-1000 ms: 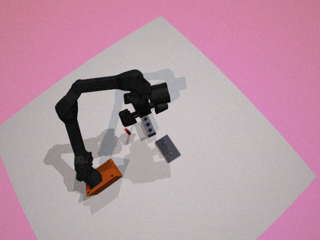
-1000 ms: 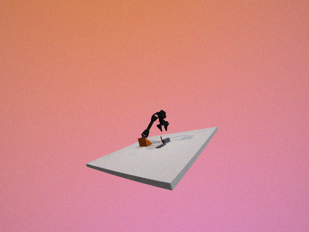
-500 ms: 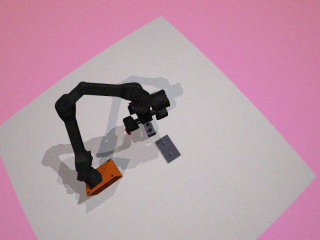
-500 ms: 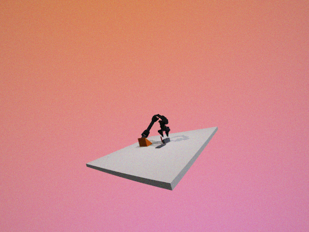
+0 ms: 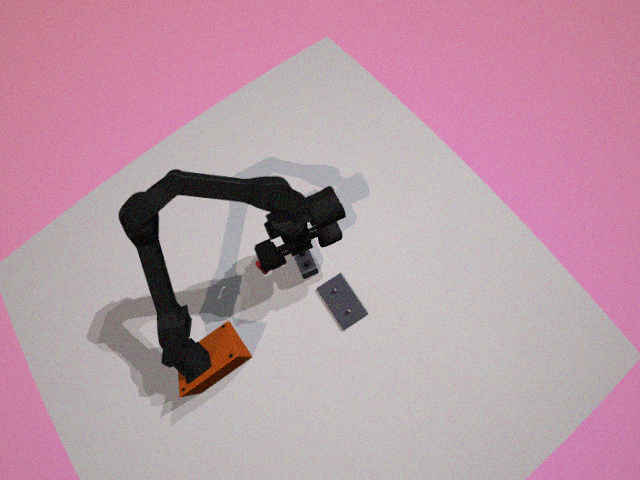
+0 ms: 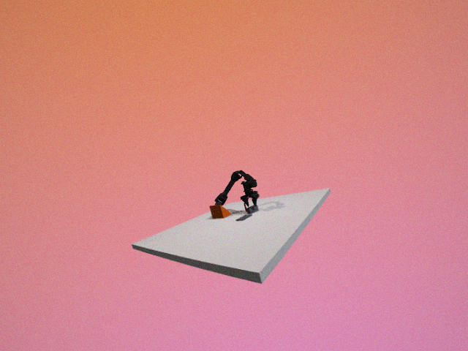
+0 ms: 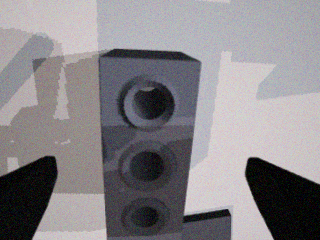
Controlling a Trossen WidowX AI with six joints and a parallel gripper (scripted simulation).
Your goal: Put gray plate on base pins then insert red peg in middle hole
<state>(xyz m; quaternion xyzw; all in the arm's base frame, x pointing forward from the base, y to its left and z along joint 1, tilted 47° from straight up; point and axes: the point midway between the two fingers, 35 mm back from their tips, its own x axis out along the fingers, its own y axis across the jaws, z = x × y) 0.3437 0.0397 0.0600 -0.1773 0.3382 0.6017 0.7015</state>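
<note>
Now: gripper tip 10 mm above the gray plate. From my gripper tip the other things lie so: red peg 100 mm behind, 40 mm to the left, 10 mm below.
</note>
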